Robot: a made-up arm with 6 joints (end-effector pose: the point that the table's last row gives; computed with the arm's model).
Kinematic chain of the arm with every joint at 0, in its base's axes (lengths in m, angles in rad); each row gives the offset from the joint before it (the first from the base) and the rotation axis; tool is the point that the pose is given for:
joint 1: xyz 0 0 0.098 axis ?
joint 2: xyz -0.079 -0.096 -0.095 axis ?
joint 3: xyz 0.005 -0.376 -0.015 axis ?
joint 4: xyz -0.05 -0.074 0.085 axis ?
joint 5: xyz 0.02 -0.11 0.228 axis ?
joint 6: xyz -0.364 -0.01 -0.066 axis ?
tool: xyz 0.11 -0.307 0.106
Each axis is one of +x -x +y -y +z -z.
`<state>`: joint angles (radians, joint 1 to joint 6).
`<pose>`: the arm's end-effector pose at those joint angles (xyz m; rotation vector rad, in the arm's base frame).
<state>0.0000 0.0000 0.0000 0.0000 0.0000 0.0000</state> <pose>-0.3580 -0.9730 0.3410 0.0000 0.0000 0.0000</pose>
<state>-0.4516 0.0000 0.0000 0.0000 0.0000 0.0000</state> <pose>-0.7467 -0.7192 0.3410 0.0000 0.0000 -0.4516</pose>
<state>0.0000 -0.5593 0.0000 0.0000 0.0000 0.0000</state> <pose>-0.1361 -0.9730 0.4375 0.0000 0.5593 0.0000</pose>
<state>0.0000 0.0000 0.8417 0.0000 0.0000 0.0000</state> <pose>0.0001 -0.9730 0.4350 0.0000 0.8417 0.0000</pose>
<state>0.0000 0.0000 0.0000 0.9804 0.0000 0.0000</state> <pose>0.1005 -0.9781 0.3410 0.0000 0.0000 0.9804</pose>
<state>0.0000 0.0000 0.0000 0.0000 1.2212 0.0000</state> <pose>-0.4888 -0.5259 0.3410 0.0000 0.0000 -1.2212</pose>
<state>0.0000 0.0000 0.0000 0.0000 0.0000 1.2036</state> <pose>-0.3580 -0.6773 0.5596 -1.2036 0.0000 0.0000</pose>
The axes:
joint 1: +z
joint 2: -y
joint 3: +y
joint 4: +z
joint 5: -z
joint 6: -x

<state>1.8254 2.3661 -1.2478 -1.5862 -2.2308 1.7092</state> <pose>0.4443 0.7036 -0.2577 1.0671 -0.9384 -1.9466</pose>
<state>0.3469 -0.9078 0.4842 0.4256 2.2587 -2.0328</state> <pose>0.0028 -0.4253 -0.1321 0.3915 -0.6164 -1.1351</pose>
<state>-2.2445 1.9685 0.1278 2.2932 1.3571 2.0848</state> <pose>-0.1432 0.6613 -0.4174 2.0225 -0.8080 0.4272</pose>
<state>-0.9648 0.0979 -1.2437 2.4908 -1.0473 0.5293</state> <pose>-0.4141 0.3447 0.2463 -1.5613 0.5392 2.4686</pose>
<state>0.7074 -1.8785 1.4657 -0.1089 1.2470 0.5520</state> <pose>0.3763 -0.2774 -0.5471 2.0853 -1.2656 -0.4462</pose>
